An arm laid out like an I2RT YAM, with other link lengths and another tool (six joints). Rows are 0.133 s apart.
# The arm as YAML. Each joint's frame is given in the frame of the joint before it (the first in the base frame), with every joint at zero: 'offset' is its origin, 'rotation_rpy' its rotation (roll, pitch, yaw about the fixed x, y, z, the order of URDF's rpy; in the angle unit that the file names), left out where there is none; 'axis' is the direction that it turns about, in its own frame. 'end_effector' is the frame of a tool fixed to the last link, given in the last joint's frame.
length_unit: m
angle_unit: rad
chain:
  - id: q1
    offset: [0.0, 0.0, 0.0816]
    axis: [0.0, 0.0, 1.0]
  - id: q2
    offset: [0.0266, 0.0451, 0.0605]
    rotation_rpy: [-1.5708, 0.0, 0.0]
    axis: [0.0, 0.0, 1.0]
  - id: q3
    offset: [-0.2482, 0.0, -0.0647]
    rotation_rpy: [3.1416, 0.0, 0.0]
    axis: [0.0, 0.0, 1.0]
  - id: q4
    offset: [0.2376, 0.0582, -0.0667]
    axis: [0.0, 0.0, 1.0]
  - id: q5
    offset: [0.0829, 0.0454, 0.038]
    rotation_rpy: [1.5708, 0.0, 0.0]
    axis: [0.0, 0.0, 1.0]
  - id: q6
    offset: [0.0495, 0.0, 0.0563]
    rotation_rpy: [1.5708, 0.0, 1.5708]
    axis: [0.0, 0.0, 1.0]
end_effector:
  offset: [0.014, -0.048, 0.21]
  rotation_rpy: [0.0, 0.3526, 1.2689]
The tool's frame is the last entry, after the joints.
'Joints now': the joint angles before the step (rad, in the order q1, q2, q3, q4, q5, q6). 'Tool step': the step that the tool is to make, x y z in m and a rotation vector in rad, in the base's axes. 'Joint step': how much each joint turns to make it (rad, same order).
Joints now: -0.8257, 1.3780, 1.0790, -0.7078, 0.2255, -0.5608
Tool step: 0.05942, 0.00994, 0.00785, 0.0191, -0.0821, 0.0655
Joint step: 0.0873, 0.0919, 0.0839, 0.0411, -0.0478, 0.0585
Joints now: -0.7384, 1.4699, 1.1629, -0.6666, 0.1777, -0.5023
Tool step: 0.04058, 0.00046, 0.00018, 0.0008, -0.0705, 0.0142
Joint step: 0.0535, 0.0755, 0.0300, 0.0882, -0.0152, 0.0599
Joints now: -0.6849, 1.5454, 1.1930, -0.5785, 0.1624, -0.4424
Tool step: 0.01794, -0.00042, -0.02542, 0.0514, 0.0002, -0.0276
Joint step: 0.0279, 0.1081, 0.0443, 0.0204, -0.0005, 0.0694
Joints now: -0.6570, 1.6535, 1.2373, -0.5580, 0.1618, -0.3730
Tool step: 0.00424, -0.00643, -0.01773, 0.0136, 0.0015, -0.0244
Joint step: 0.0005, 0.0561, -0.0005, 0.0427, 0.0056, 0.0265
